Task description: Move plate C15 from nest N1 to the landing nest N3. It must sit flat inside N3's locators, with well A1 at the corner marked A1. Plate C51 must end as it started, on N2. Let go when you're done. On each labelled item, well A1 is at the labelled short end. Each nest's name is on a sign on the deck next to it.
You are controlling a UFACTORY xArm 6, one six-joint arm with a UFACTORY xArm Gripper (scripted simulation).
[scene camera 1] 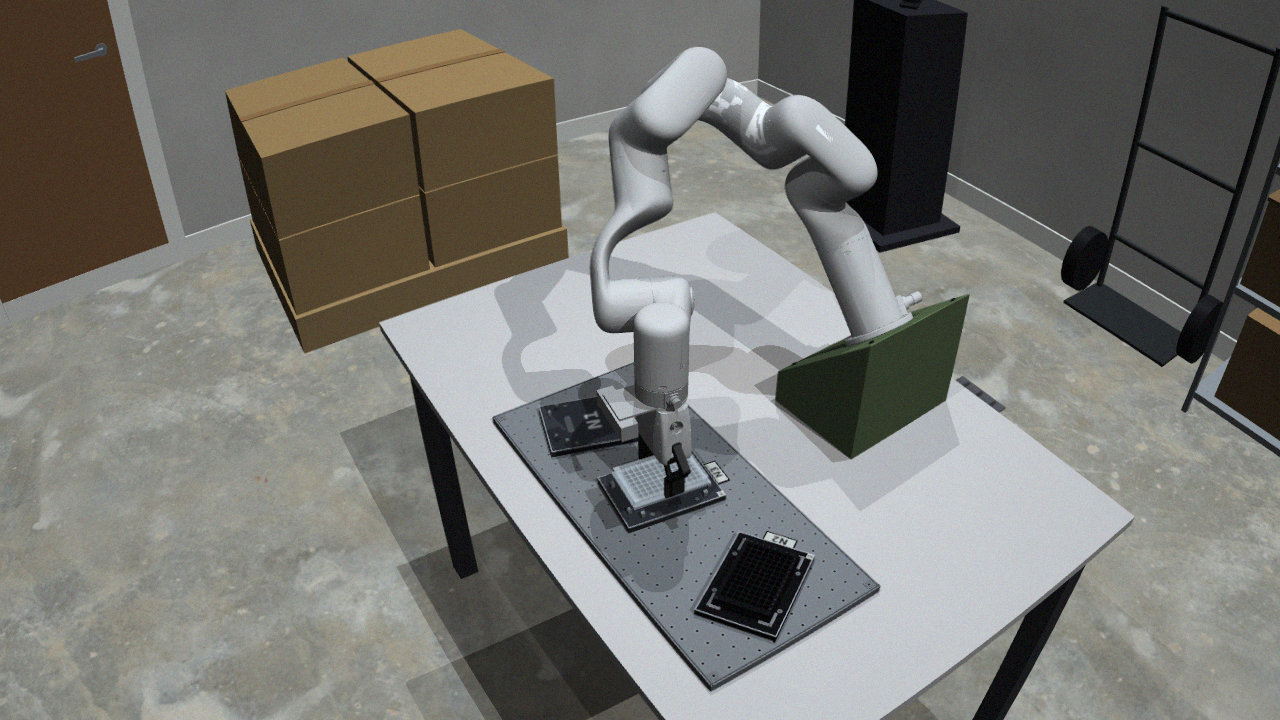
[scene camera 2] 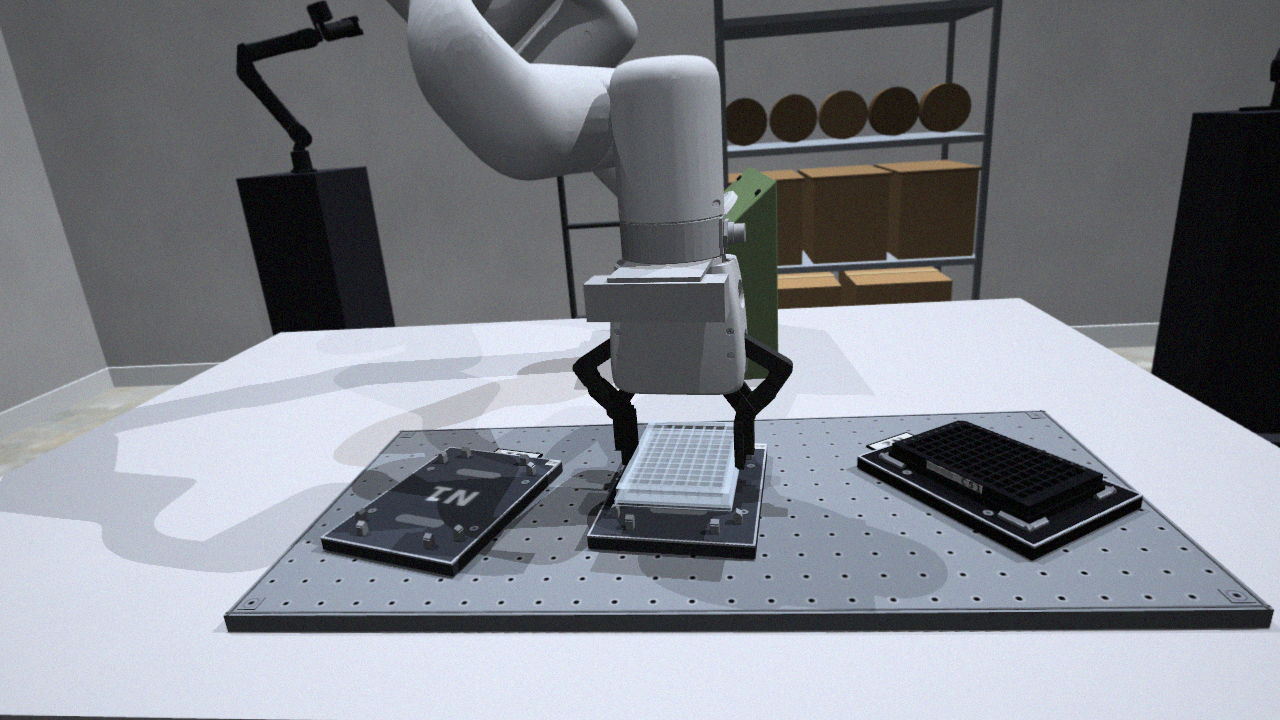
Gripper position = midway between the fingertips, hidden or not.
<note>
I see my gripper [scene camera 2: 685,459], a clear plate C15 [scene camera 2: 678,465], a black plate C51 [scene camera 2: 1001,473] and a nest N3 [scene camera 2: 647,524].
The clear plate C15 shows as well in scene camera 1 [scene camera 1: 650,482]. The black plate C51 shows as well in scene camera 1 [scene camera 1: 736,603]. My gripper is seen too in scene camera 1 [scene camera 1: 661,475].
</note>
